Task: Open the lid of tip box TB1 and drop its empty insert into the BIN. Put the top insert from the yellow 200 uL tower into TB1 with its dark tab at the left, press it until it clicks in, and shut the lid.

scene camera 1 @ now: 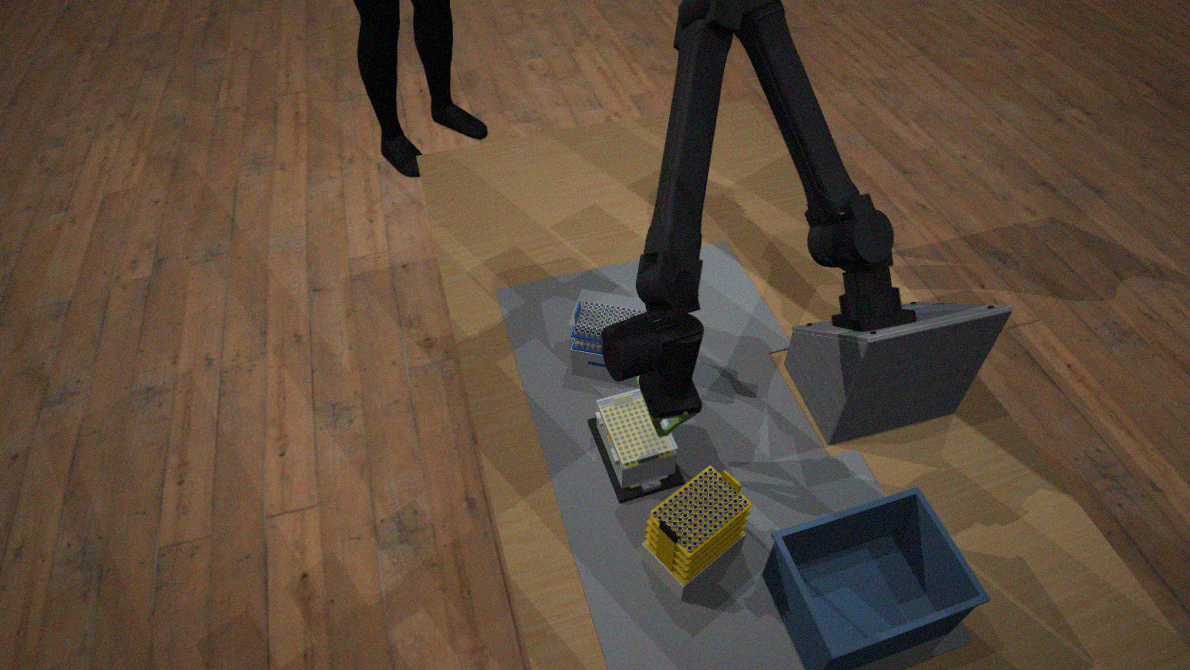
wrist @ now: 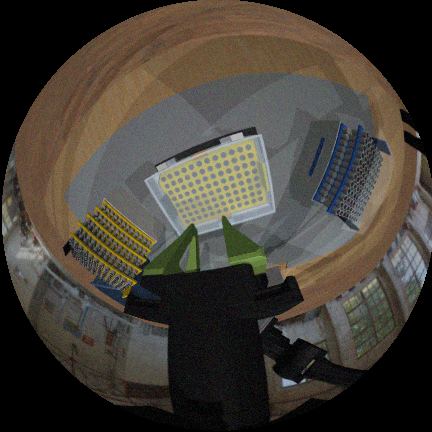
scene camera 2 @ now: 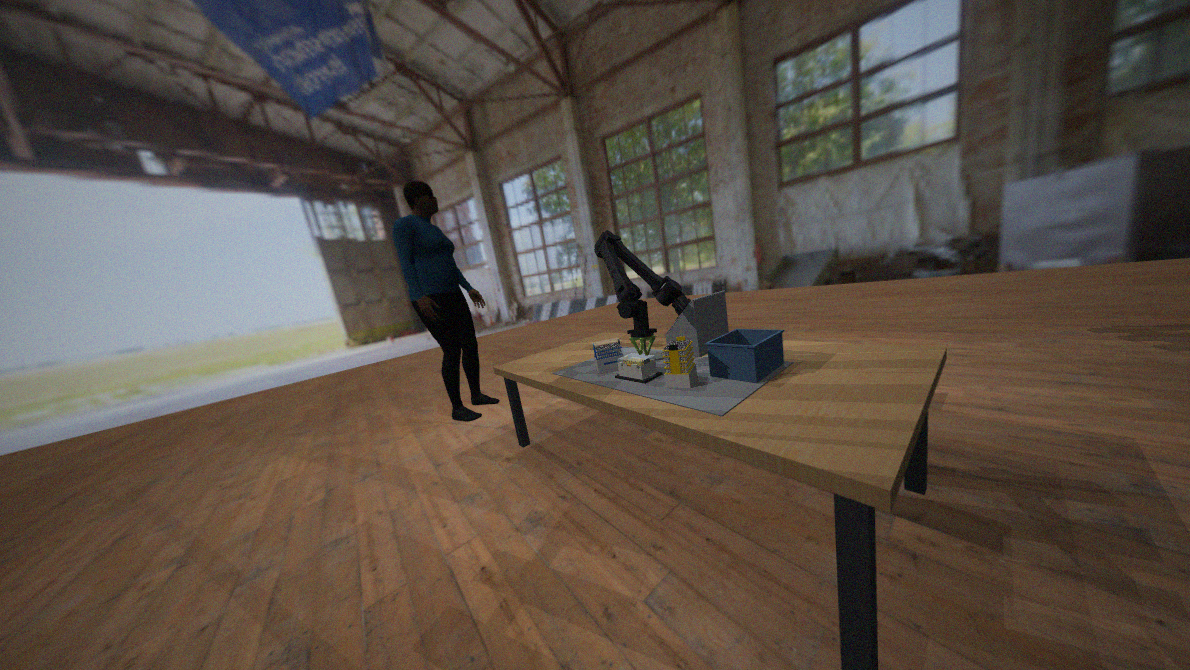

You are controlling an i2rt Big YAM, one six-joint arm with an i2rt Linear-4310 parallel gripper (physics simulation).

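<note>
Tip box TB1 [scene camera 1: 637,428] [scene camera 2: 637,367] [wrist: 215,182] has its clear lid shut; its yellow insert with empty holes shows through the lid. My gripper [scene camera 1: 671,424] [scene camera 2: 641,352] [wrist: 208,223] is partly open and empty. Its green fingertips are at the near long edge of TB1's lid in the wrist view; whether they touch it I cannot tell. The yellow tower [scene camera 1: 697,517] [scene camera 2: 679,357] [wrist: 112,242] stands beside TB1, stacked with full inserts. Its dark tab [scene camera 1: 668,531] shows at one end of the top insert. The blue BIN [scene camera 1: 801,603] [scene camera 2: 732,362] is open at the top.
A blue-edged tip rack stack [scene camera 1: 588,352] [scene camera 2: 607,356] [wrist: 347,172] stands on TB1's other side. TB1 sits on a black base [scene camera 1: 624,493] [wrist: 200,145] on the grey mat [scene camera 1: 574,532] [wrist: 210,100]. The grey arm mount [scene camera 1: 899,374] [scene camera 2: 709,322] stands behind. A person [scene camera 2: 433,274] stands beyond the table's end.
</note>
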